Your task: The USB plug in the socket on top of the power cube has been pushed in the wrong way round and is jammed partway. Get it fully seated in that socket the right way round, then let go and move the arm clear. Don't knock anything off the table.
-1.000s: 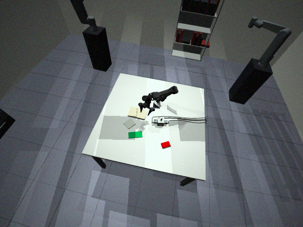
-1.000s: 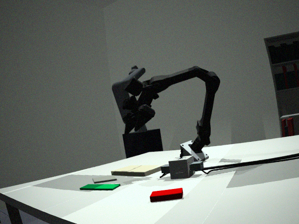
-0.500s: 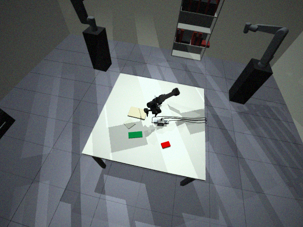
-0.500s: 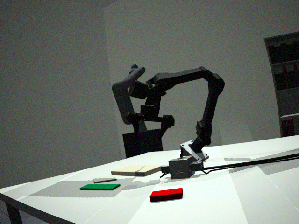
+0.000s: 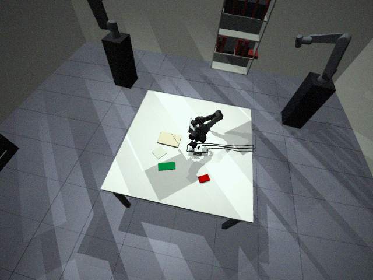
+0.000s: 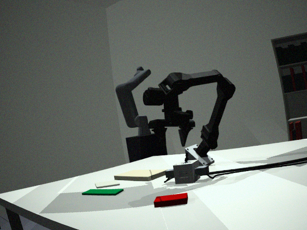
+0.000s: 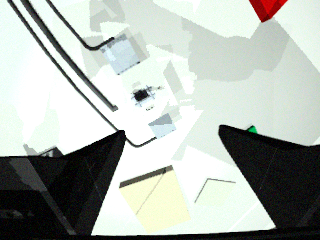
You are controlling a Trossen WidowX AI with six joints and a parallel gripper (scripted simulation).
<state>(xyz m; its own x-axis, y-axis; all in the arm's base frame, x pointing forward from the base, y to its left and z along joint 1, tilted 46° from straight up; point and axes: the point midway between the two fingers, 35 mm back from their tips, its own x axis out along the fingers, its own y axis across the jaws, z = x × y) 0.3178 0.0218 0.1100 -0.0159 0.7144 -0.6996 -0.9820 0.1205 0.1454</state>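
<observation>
The dark USB plug lies 20 mm behind my gripper tip, 30 mm to the left of it and 50 mm below it. From my gripper tip the other things lie so: green flat block: 220 mm ahead, 210 mm to the right, 140 mm below; tan board: 70 mm behind, 280 mm to the right, 130 mm below; red block: 240 mm ahead, 150 mm to the left, 130 mm below.
</observation>
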